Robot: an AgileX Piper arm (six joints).
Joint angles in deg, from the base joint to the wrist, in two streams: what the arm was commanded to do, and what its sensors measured. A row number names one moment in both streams.
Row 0, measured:
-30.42 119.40 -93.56 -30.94 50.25 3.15
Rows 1 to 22, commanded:
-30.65 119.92 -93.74 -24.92 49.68 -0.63
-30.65 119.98 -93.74 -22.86 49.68 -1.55
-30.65 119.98 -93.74 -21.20 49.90 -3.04
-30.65 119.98 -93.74 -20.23 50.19 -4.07
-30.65 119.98 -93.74 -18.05 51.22 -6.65
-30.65 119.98 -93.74 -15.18 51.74 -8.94
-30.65 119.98 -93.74 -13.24 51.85 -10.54
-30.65 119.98 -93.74 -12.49 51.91 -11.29
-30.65 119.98 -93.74 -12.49 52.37 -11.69
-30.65 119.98 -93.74 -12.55 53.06 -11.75
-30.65 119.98 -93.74 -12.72 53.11 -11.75
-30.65 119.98 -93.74 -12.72 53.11 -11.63
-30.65 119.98 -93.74 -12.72 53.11 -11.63
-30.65 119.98 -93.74 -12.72 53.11 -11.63
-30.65 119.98 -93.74 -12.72 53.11 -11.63
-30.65 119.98 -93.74 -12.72 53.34 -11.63
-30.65 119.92 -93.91 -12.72 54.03 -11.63
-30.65 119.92 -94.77 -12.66 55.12 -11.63
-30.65 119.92 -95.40 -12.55 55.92 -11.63
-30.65 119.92 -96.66 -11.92 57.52 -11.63
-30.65 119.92 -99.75 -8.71 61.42 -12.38
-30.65 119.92 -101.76 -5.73 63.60 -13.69
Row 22, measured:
-30.42 119.92 -99.52 -9.45 60.33 -11.92
